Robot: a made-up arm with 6 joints.
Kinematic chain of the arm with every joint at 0, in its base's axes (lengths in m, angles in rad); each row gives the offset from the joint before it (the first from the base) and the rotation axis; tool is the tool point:
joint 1: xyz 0 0 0.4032 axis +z
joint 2: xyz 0 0 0 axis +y
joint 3: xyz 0 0 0.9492 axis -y
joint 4: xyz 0 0 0 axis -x
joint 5: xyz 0.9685 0 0 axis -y
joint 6: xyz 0 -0.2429 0 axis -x
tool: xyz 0 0 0
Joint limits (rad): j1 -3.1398..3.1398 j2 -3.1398..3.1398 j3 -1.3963..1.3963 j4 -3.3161..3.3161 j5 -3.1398..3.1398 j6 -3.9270..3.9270
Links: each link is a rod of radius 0.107 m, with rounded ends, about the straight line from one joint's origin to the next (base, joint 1, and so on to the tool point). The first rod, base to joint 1, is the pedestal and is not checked.
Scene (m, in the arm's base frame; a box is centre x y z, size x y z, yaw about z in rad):
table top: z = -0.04
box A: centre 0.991 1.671 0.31 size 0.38 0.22 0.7 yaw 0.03
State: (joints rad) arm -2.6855 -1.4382 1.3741 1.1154 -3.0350 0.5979
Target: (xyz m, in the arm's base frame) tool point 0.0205 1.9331 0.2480
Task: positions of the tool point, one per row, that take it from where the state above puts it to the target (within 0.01 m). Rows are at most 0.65 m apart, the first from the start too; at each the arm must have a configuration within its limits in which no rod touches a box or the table.
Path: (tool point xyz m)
1: 1.4488 1.2405 0.7858
2: 1.1552 1.4694 0.9350
3: 0.8231 1.6189 1.0811
4: 0.4566 1.8673 0.6656
5: 0.0206 1.9331 0.2479

